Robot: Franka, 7 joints.
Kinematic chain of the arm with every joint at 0, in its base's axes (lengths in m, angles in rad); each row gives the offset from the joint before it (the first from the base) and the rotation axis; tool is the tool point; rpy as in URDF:
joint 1: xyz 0 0 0.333 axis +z
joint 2: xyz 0 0 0 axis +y
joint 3: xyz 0 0 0.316 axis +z
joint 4: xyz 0.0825 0 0 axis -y
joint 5: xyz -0.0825 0 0.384 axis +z
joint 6: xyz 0 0 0 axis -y
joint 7: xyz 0.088 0 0 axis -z
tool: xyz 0 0 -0.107 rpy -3.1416 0 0
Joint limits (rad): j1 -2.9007..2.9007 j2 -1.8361..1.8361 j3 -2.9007..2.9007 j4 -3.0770..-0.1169 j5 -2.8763..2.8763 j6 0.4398..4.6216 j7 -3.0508..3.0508
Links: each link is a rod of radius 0.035 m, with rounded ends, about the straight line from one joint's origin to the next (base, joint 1, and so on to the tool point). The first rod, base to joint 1, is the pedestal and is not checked.
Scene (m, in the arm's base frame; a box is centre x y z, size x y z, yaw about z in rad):
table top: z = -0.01
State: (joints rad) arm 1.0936 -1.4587 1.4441 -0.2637 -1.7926 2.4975 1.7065
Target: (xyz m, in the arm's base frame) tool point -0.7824 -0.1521 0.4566
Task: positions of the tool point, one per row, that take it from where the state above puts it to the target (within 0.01 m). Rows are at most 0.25 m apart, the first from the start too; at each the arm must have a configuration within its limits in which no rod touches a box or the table.
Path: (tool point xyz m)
1: -0.6546 -0.5334 0.4515
2: -0.7493 -0.3516 0.4579
3: -0.7824 -0.1521 0.4566

